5 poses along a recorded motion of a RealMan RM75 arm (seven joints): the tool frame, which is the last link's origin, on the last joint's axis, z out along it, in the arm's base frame.
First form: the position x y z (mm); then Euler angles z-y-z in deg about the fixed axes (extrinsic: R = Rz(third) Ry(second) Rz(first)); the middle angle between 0 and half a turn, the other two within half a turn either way.
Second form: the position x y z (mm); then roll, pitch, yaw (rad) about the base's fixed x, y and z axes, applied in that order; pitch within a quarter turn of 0, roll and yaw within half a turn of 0. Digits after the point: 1 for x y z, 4 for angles.
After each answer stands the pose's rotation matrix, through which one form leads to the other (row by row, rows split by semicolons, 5 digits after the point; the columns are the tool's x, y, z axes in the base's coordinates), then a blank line. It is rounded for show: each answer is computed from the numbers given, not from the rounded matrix.
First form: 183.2, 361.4, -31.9, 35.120, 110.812, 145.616
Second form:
183.2, 361.4, -31.9, 2.1547, 0.8704, -1.7031
-0.08505 -0.63061 -0.77142; -0.63889 -0.55960 0.52789; -0.76458 0.53775 -0.35530

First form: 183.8, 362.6, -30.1, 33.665, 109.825, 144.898
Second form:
183.8, 362.6, -30.1, 2.1474, 0.8994, -1.7125
-0.08783 -0.63241 -0.76964; -0.61583 -0.57282 0.54095; -0.78297 0.52148 -0.33915

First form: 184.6, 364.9, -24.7, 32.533, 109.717, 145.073
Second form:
184.6, 364.9, -24.7, 2.1586, 0.9168, -1.6939
-0.07470 -0.63145 -0.77181; -0.60377 -0.58735 0.53897; -0.79365 0.50626 -0.33737

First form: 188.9, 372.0, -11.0, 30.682, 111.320, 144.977
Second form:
188.9, 372.0, -11.0, 2.2237, 0.9292, -1.6323
-0.03679 -0.64549 -0.76288; -0.59732 -0.59781 0.53463; -0.80116 0.47535 -0.36358

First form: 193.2, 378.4, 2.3, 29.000, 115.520, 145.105
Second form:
193.2, 378.4, 2.3, 2.3485, 0.9096, -1.5191
0.03171 -0.67166 -0.74018; -0.61320 -0.59788 0.51626; -0.78929 0.43751 -0.43083

